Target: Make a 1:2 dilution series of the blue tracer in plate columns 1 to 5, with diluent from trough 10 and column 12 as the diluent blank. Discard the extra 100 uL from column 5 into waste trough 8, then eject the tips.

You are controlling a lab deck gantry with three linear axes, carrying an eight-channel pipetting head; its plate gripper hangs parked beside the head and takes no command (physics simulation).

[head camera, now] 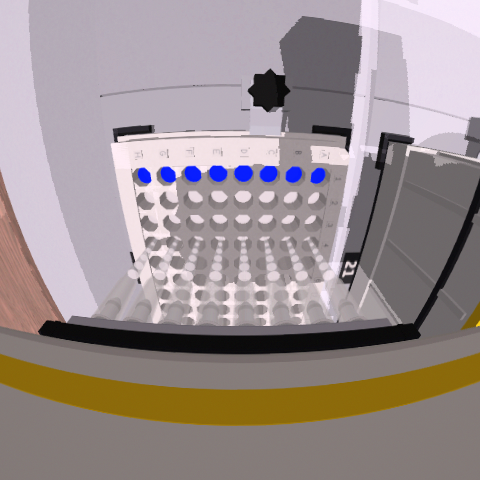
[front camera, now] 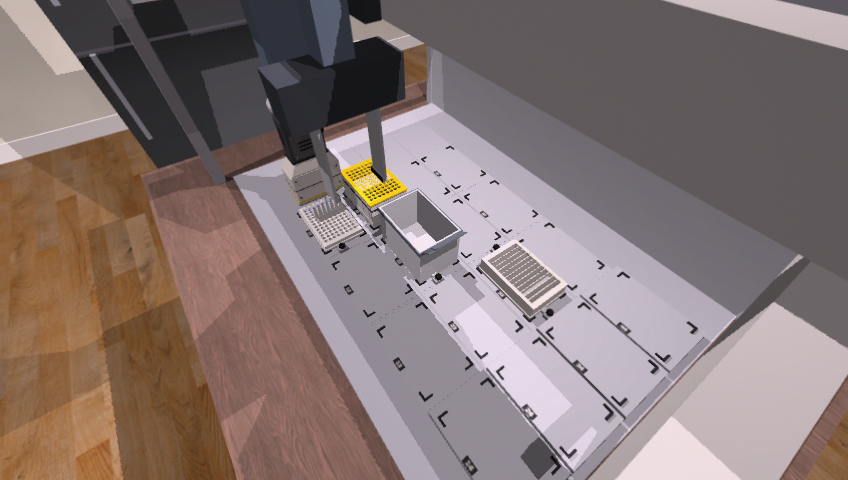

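The pipetting head (front camera: 312, 172) is low over the back end of the white plate (front camera: 312, 229) (head camera: 122, 160). Eight translucent tips (front camera: 324, 206) (head camera: 244, 275) hang from it; in the head view their ends overlap the wells around column 4, and whether they are inside the wells cannot be told. Column 1 is blue in all eight wells; columns 2 and 3 look pale or grey, later columns are partly hidden by the tips. The trough block (front camera: 505, 289) stands apart to the right. The parked plate gripper (front camera: 357, 191) hangs beside the head, its two long fingers apart with nothing held.
The yellow-topped tip rack (front camera: 373, 203) stands right beside the plate; its grey side (head camera: 425, 215) shows in the head view. An open grey waste box (front camera: 440, 259) stands in front of it, between plate and trough block. A black knob (head camera: 269, 90) sits behind the plate's column 1 end.
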